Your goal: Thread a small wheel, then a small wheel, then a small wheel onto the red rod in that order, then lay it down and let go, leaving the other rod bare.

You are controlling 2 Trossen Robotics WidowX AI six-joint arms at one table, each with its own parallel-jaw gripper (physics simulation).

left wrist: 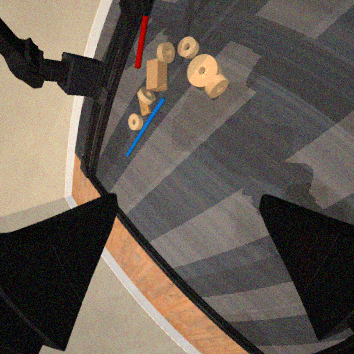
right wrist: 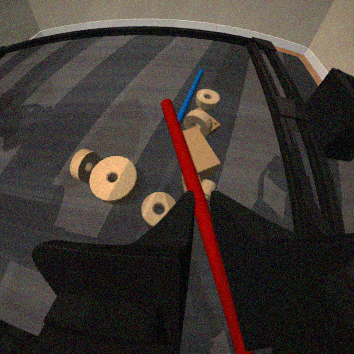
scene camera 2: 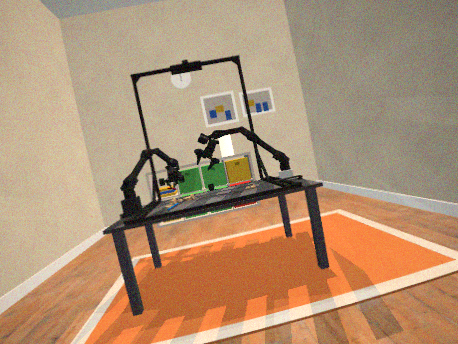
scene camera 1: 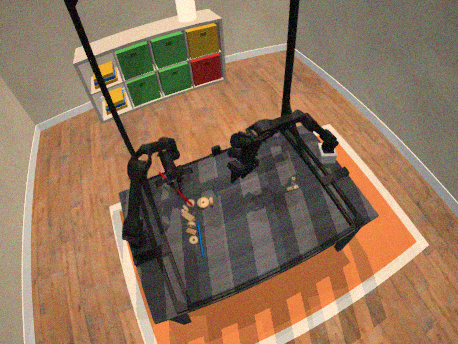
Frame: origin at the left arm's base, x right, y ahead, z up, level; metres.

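Seen in the pictures: left gripper, fingertip midpoint: (left wrist: 190,201) (scene camera 2: 202,167) (scene camera 1: 236,180); right gripper, fingertip midpoint: (left wrist: 143,14) (right wrist: 201,197) (scene camera 2: 172,188) (scene camera 1: 180,194); left arm's base, origin of the base link: (scene camera 2: 285,169) (scene camera 1: 327,149); right arm's base, origin of the base link: (left wrist: 63,71) (scene camera 2: 130,198) (scene camera 1: 139,243).
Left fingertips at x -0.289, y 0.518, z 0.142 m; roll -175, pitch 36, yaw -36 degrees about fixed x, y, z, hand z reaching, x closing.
Note:
Pixels of each thing's middle, then the offset from my left fingertips to it.
- red rod, body centre: (right wrist: 223,281) (scene camera 1: 174,187) dx +0.045, dy +0.304, dz -0.110 m
- blue rod, body centre: (right wrist: 189,95) (left wrist: 142,129) (scene camera 1: 200,238) dx -0.183, dy +0.180, dz -0.204 m
- large wheel, body centre: (right wrist: 114,179) (left wrist: 203,71) (scene camera 1: 203,203) dx +0.008, dy +0.172, dz -0.199 m
- wooden block, body centre: (right wrist: 195,153) (left wrist: 156,75) (scene camera 1: 188,217) dx -0.073, dy +0.242, dz -0.194 m
My right gripper (scene camera 1: 175,185) (right wrist: 201,197) is shut on the red rod (scene camera 1: 184,196) (left wrist: 141,42) (right wrist: 212,240), holding it slanted above the table; no wheel shows on its visible length. Small wooden wheels lie below: one (left wrist: 193,53) (right wrist: 149,201) near the large wheel, one (left wrist: 216,88) (right wrist: 77,164) against the large wheel, one (left wrist: 168,56) beside the block, partly hidden in the right wrist view, and others (left wrist: 147,98) (left wrist: 131,126) nearer the blue rod. The blue rod (scene camera 1: 201,241) (left wrist: 145,127) (right wrist: 190,95) lies bare on the table. My left gripper (scene camera 1: 239,172) (left wrist: 190,201) is open and empty, raised high over the back middle.
The large wheel (scene camera 1: 199,206) (left wrist: 196,77) (right wrist: 123,186) and a wooden block (scene camera 1: 188,215) (left wrist: 156,75) (right wrist: 201,151) lie among the small wheels. Small wooden pieces (scene camera 1: 292,188) lie towards the table's right. Black frame rails (left wrist: 100,115) (right wrist: 275,115) run along the table's sides.

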